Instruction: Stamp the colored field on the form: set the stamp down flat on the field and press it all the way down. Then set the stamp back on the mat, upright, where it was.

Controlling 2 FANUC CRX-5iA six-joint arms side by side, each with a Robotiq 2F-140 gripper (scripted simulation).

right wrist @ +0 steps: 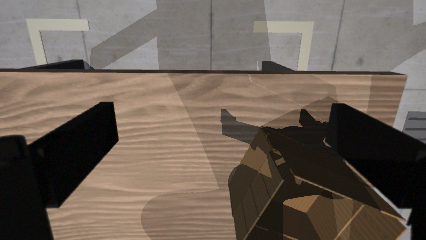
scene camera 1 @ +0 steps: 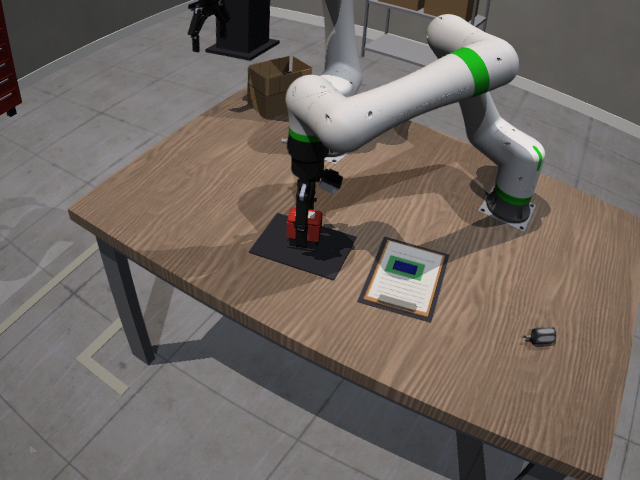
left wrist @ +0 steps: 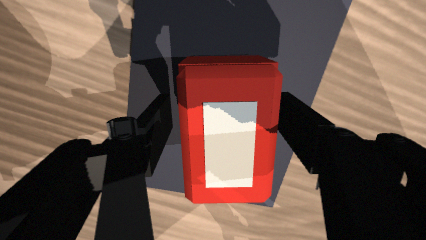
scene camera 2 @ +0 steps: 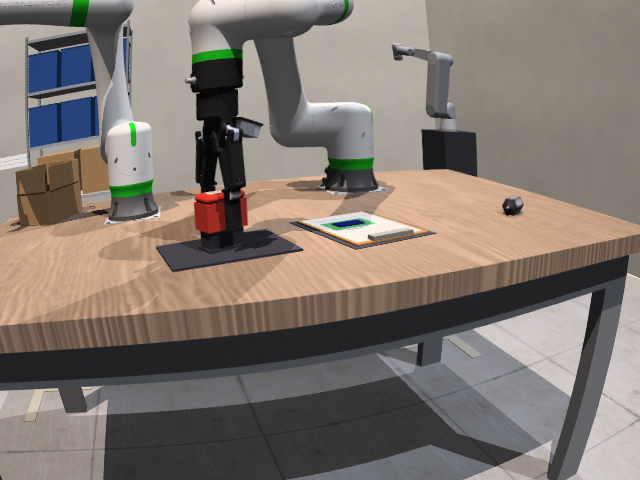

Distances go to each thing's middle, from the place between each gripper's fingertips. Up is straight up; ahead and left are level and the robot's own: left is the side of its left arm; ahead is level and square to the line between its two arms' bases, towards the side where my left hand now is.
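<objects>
Dark mat (scene camera 1: 334,246): 7 cm below my left hand. Cardboard box (scene camera 1: 258,87), from my left hand: 63 cm behind, 44 cm to the right.
Cardboard box, from my right hand: 13 cm behind, 22 cm to the left, 21 cm below. Dark mat, from my right hand: 50 cm ahead, 66 cm to the left, 27 cm below.
</objects>
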